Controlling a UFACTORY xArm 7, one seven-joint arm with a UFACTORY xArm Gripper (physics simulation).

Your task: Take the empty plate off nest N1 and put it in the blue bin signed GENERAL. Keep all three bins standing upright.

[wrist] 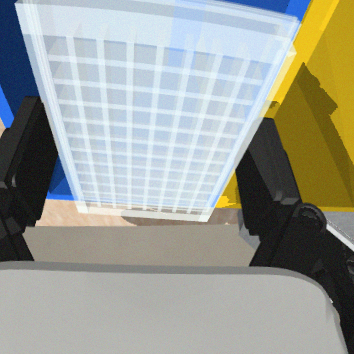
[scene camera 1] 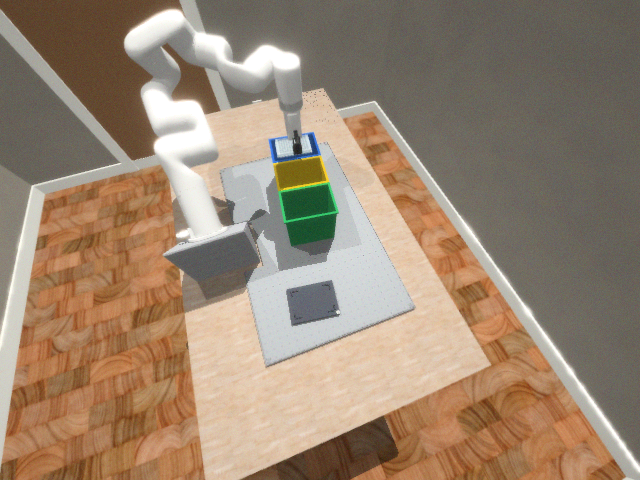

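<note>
The clear, gridded plate is between the two black fingers of my gripper, which is shut on its sides. In the scene view the plate is over the opening of the blue bin, inside the rim's outline; its exact height relative to the rim is hard to tell. In the wrist view the plate hides much of the blue bin. Nest N1 seems to be the dark grey pad near the front of the grey board, with no plate on it. The GENERAL sign is not legible.
The yellow bin stands upright right beside the blue bin, and the green bin stands upright in front of the yellow one. The bins stand in a row on the grey board. The arm's base block is at the left.
</note>
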